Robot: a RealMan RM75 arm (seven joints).
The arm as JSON. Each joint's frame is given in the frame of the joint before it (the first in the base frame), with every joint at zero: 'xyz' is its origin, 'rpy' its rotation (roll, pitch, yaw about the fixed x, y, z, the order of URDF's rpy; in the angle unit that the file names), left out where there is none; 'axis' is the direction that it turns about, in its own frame. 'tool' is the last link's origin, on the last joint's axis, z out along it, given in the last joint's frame.
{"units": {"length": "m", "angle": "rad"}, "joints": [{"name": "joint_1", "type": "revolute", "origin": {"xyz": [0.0, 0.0, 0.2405]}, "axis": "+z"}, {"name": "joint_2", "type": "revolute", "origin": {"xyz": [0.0, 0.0, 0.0]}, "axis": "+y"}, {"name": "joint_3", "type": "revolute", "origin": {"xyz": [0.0, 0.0, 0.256]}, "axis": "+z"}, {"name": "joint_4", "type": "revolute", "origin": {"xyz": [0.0, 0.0, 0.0]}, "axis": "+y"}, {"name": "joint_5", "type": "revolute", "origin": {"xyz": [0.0, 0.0, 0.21]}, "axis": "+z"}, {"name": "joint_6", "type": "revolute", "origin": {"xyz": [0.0, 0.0, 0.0]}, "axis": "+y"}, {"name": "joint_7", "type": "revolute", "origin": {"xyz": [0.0, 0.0, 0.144]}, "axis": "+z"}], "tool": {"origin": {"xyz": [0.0, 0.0, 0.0]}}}
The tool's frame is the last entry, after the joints.
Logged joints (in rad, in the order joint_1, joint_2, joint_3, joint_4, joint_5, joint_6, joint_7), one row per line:
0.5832, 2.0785, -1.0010, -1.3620, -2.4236, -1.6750, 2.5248
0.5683, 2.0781, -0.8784, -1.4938, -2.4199, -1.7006, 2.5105
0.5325, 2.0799, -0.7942, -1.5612, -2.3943, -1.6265, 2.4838
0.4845, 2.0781, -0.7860, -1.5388, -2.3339, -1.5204, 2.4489
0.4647, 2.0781, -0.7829, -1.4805, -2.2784, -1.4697, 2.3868
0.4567, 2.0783, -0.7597, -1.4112, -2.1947, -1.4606, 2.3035
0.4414, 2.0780, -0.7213, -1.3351, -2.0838, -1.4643, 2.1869
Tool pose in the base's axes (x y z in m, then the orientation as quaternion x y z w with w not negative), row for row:
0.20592, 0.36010, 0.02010, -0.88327, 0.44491, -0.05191, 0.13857
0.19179, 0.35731, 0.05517, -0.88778, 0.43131, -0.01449, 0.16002
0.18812, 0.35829, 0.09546, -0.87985, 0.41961, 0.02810, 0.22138
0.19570, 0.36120, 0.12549, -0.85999, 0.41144, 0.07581, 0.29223
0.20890, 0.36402, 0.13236, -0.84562, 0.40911, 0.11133, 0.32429
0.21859, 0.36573, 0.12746, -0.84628, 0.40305, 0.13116, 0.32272
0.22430, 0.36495, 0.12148, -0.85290, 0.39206, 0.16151, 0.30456
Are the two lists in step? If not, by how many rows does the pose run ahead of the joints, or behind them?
The pose runs 1 row behind the joints: the pose in row i belongs to the joints in row i - 1.
